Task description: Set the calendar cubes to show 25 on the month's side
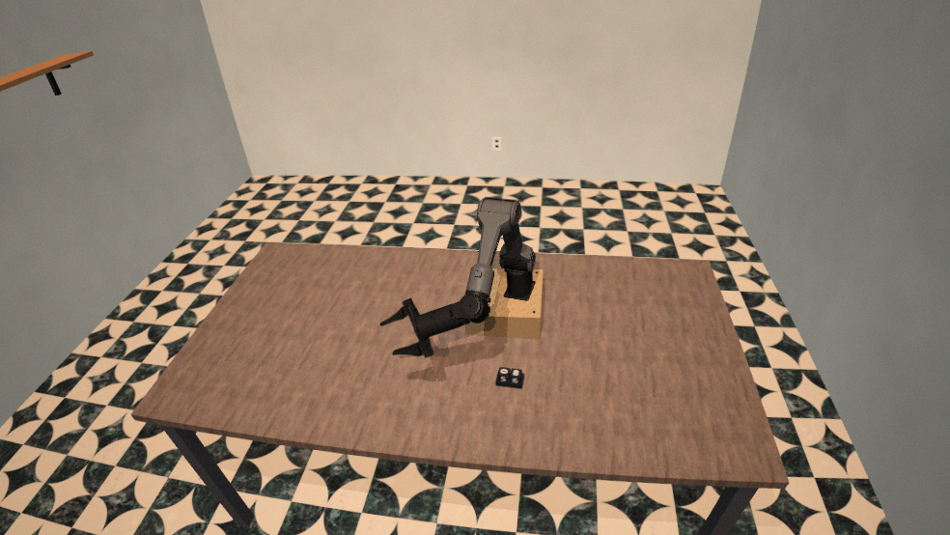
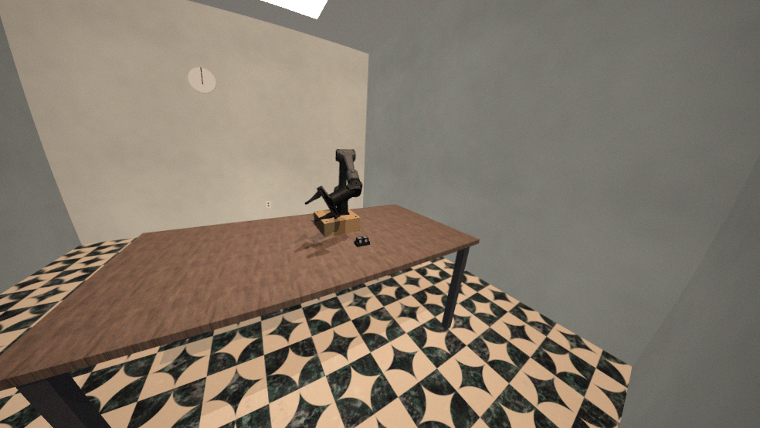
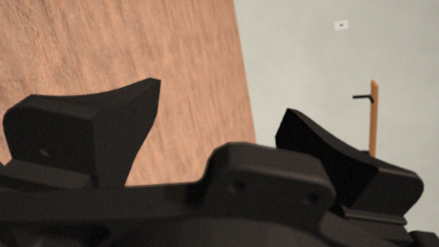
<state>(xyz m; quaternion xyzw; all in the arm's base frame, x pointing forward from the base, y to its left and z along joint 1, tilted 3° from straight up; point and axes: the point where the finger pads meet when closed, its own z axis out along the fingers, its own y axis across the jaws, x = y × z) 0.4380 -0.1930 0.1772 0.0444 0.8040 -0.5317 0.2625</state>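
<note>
Right now the dark cube is 160 mm behind my hand, 240 mm to the left of it and 220 mm below it. Round my hand: tray 160 mm behind, 250 mm to the left, 240 mm below.
</note>
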